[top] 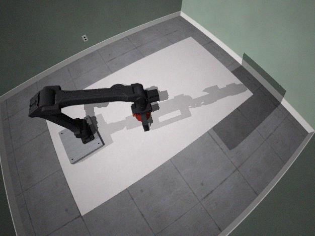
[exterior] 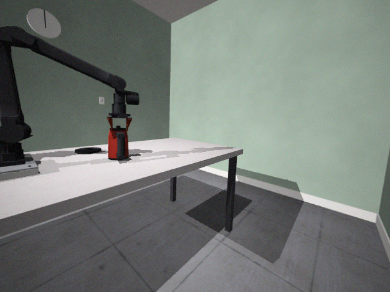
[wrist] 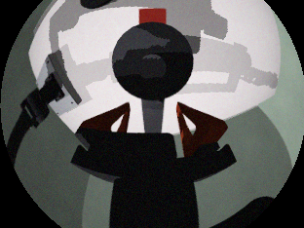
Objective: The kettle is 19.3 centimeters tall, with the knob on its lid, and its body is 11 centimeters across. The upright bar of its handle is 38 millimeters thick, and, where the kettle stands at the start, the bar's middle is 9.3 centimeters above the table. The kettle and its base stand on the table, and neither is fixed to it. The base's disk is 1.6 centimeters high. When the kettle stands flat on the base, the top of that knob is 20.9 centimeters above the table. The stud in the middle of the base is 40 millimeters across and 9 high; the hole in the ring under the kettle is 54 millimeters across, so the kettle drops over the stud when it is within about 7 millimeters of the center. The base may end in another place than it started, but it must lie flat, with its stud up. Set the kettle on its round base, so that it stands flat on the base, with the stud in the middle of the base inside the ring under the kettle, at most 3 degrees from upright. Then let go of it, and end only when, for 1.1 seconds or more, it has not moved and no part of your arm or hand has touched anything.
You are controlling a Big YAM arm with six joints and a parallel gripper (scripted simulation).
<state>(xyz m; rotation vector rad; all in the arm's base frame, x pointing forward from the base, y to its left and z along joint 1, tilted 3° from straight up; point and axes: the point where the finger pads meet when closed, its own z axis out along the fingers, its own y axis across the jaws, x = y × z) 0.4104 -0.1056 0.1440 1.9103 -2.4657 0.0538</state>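
The red kettle lies 1 cm ahead of my hand, 2 cm to the left of it and 8 cm below it. Also, from my hand: black round base: 7 cm behind, 34 cm to the left, 16 cm below.
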